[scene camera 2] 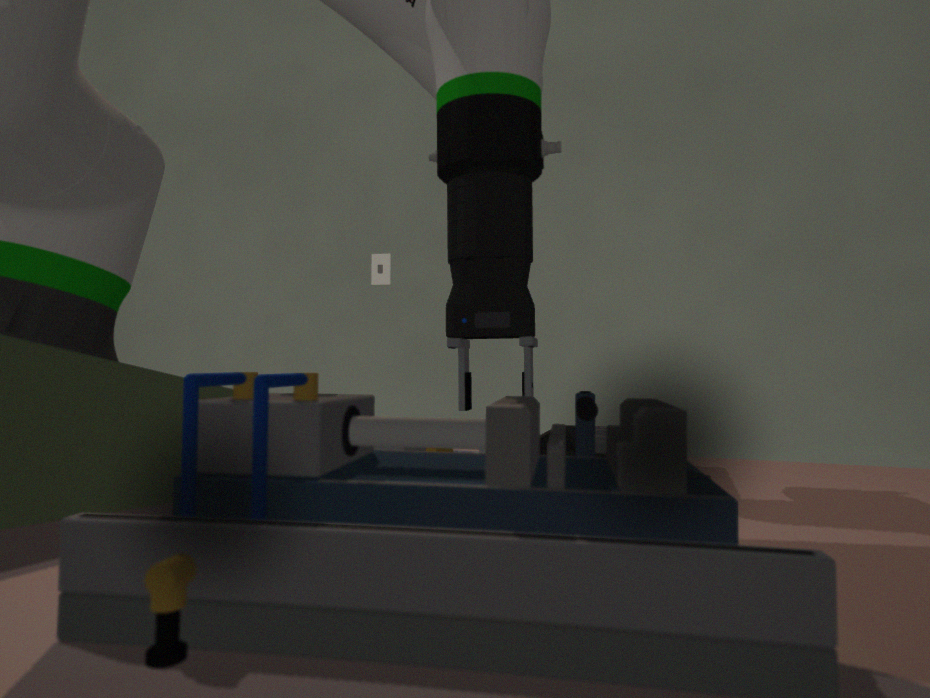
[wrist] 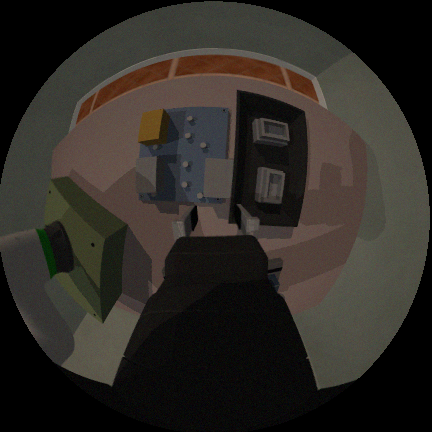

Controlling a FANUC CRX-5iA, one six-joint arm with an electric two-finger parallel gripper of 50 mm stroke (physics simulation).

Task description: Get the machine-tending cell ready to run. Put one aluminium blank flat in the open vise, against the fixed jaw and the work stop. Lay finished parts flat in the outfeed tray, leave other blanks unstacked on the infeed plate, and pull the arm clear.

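Frame: origin at the arm's base, x ahead, y left, z up, level; metres.
Seen in the pictures: gripper, fingertip midpoint: (wrist: 215,212); arm's base, origin of the base link: (scene camera 2: 26,356) (wrist: 60,246).
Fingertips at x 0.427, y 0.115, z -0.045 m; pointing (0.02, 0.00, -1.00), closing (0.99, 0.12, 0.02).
Pixels of each thing's top centre, then the offset from my fingertips to it. "spot": a spot on its surface instead.
- blue infeed plate, middle of its top: (wrist: 178,150) dy +0.093, dx -0.075, dz -0.065 m
- light grey blank, middle of its top: (wrist: 218,177) dy +0.045, dx +0.000, dz -0.029 m
- grey block, middle of its top: (wrist: 144,174) dy +0.047, dx -0.121, dz -0.029 m
- black outfeed tray, surface spot: (wrist: 301,150) spot: dy +0.124, dx +0.151, dz -0.038 m
- narrow grey piece, surface spot: (scene camera 2: 555,456) spot: dy -0.275, dx +0.107, dz +0.001 m
- orange block, middle of its top: (wrist: 149,124) dy +0.137, dx -0.122, dz -0.029 m
- vise's blue base, surface spot: (scene camera 2: 450,510) spot: dy -0.288, dx +0.061, dz -0.024 m
- long grey rail, middle of its top: (scene camera 2: 415,530) dy -0.328, dx +0.061, dz -0.023 m
My gripper (scene camera 2: 496,398) (wrist: 215,212) is open and empty. It points down, behind and above the vise in the scene view, and near the front edge of the blue infeed plate (wrist: 170,117) in the wrist view. A light grey blank (wrist: 218,177) lies at the plate's right edge, beside the tray. A grey block (wrist: 148,175) is at the plate's left edge. Two pocketed parts (wrist: 270,131) (wrist: 270,185) lie apart in the black outfeed tray (wrist: 301,150). The vise shows a left jaw (scene camera 2: 510,443), a right jaw (scene camera 2: 653,450) and a narrow grey piece (scene camera 2: 555,456) between them.
An orange block (wrist: 153,127) sits at the infeed plate's back left, and several small pegs stand on the plate. The vise's blue base (scene camera 2: 450,510) is behind a long grey rail (scene camera 2: 450,571). Blue pipes (scene camera 2: 259,443) rise at its left. A green pedestal (wrist: 85,240) carries the arm base.
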